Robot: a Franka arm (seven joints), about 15 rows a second.
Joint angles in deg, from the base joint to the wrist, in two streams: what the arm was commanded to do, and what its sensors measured. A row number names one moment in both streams.
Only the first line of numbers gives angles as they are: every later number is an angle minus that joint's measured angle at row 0.
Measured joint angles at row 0:
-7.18, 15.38, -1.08, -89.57, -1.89, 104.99, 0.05
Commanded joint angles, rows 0 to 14:
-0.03, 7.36, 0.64, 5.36, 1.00, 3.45, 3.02
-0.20, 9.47, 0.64, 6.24, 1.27, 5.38, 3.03
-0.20, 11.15, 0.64, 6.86, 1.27, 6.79, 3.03
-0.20, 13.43, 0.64, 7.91, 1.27, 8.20, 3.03
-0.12, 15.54, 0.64, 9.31, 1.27, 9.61, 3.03
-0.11, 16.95, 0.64, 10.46, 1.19, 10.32, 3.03
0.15, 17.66, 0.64, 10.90, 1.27, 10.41, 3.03
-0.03, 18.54, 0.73, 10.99, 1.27, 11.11, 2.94
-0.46, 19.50, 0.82, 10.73, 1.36, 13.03, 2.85
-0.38, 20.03, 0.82, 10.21, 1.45, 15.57, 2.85
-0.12, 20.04, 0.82, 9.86, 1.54, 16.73, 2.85
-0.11, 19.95, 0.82, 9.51, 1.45, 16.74, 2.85
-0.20, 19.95, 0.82, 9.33, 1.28, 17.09, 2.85
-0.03, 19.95, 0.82, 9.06, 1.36, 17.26, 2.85
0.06, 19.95, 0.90, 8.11, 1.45, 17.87, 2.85
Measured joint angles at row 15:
0.05, 19.59, 0.46, 8.57, 0.59, 16.37, 2.32
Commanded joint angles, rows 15 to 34:
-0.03, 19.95, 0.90, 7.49, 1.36, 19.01, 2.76
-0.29, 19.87, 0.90, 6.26, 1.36, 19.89, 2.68
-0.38, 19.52, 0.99, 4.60, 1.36, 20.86, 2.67
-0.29, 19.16, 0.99, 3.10, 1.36, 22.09, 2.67
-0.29, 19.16, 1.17, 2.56, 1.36, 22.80, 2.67
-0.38, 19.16, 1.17, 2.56, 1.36, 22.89, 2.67
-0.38, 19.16, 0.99, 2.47, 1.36, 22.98, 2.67
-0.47, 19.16, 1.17, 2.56, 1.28, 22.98, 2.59
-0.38, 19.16, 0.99, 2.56, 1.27, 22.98, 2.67
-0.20, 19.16, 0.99, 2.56, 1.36, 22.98, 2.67
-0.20, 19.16, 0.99, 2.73, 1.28, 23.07, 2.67
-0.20, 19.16, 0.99, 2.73, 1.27, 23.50, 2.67
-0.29, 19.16, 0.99, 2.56, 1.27, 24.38, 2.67
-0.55, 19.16, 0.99, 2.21, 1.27, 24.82, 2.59
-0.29, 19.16, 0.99, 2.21, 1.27, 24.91, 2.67
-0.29, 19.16, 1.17, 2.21, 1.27, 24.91, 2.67
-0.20, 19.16, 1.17, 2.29, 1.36, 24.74, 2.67
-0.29, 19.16, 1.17, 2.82, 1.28, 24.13, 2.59
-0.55, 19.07, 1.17, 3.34, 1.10, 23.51, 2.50
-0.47, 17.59, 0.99, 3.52, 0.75, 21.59, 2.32
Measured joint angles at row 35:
0.00, 19.71, 0.59, 3.82, 0.60, 23.26, 2.32
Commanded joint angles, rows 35 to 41:
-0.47, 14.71, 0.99, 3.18, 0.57, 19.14, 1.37
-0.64, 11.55, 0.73, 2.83, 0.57, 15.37, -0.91
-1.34, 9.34, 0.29, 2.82, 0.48, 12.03, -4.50
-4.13, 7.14, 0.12, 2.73, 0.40, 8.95, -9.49
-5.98, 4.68, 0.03, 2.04, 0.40, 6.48, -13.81
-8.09, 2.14, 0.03, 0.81, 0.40, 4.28, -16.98
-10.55, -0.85, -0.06, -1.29, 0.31, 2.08, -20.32
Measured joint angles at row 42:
-6.20, 5.06, -0.82, 4.16, 0.38, 4.90, -14.19
